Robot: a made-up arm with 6 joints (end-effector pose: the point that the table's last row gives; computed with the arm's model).
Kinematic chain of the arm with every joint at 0, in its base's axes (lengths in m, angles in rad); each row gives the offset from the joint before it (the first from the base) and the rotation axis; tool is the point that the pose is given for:
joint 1: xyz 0 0 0.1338 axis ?
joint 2: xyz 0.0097 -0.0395 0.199 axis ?
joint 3: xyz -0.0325 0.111 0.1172 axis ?
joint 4: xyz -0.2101 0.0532 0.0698 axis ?
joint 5: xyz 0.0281 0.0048 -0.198 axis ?
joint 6: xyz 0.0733 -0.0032 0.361 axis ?
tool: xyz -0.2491 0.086 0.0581
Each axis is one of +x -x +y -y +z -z.
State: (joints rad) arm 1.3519 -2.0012 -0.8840 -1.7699 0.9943 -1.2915
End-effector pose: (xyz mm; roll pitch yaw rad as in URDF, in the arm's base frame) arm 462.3 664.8 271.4 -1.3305 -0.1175 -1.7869
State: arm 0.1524 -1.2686 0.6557 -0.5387 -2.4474 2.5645
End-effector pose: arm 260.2 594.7 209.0 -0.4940 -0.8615 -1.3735
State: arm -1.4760 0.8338 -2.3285 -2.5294 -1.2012 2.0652
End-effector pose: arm -63.9 -702.5 126.8 -1.5713 -0.2509 2.1714
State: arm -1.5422 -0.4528 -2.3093 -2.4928 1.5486 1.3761
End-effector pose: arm 66.9 -279.6 493.4 0.5981 0.1579 -0.7042
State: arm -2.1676 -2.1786 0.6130 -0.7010 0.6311 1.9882
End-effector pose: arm 299.5 -386.6 -336.5 -2.7112 -1.1666 -1.0445
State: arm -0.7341 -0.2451 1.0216 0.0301 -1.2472 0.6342
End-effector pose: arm -431.2 93.5 378.8 0.4243 -0.9816 -0.2426
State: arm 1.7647 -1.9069 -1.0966 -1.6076 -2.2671 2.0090
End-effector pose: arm 461.0 710.0 -101.1 -1.2441 -0.3940 -1.6571
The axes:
joint 1: -x
joint 2: +z
joint 3: -y
joint 4: +x
joint 5: -z
joint 6: -z

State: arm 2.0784 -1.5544 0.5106 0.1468 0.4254 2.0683
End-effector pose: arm 193.4 547.8 -198.3 2.6710 0.3414 -2.2716
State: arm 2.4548 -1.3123 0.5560 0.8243 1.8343 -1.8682
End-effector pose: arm -118.6 -204.5 -383.1 -2.1516 -0.0844 1.3318
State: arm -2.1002 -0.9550 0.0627 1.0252 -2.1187 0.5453
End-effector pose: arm -281.3 -367.0 112.4 2.3060 0.1329 -1.1651
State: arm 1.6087 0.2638 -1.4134 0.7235 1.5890 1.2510
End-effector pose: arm 176.5 270.4 159.0 1.0947 -0.2732 1.8593
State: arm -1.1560 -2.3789 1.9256 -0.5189 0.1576 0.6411
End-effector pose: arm 404.3 -178.7 -132.5 -1.1045 -1.4254 -1.6656
